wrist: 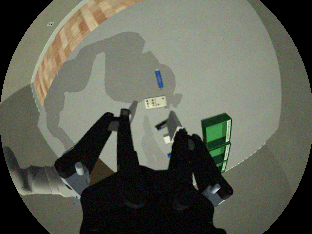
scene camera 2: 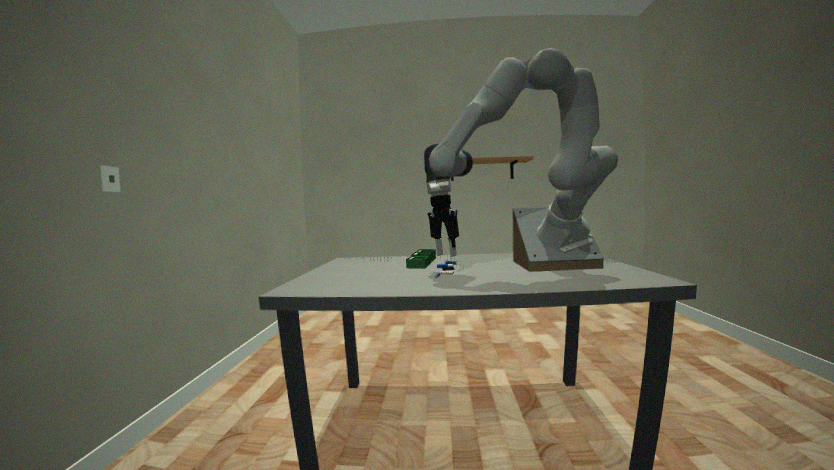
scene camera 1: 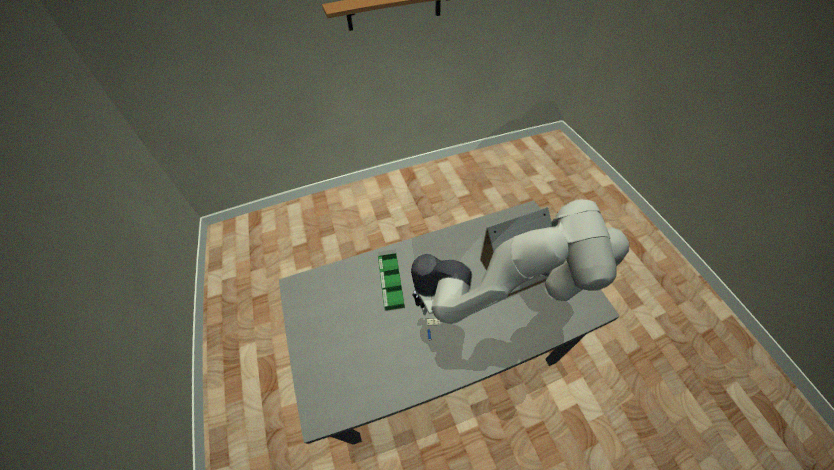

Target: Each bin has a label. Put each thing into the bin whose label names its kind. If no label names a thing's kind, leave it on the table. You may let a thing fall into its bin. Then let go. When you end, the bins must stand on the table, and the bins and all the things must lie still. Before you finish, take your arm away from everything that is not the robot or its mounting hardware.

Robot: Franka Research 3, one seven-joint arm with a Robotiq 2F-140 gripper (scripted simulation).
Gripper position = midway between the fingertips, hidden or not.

I see my gripper (scene camera 2: 446, 255) and a green bin (scene camera 1: 389, 271).
The green bin is seen too in the wrist view (wrist: 218, 136). My gripper also shows in the wrist view (wrist: 152, 112).
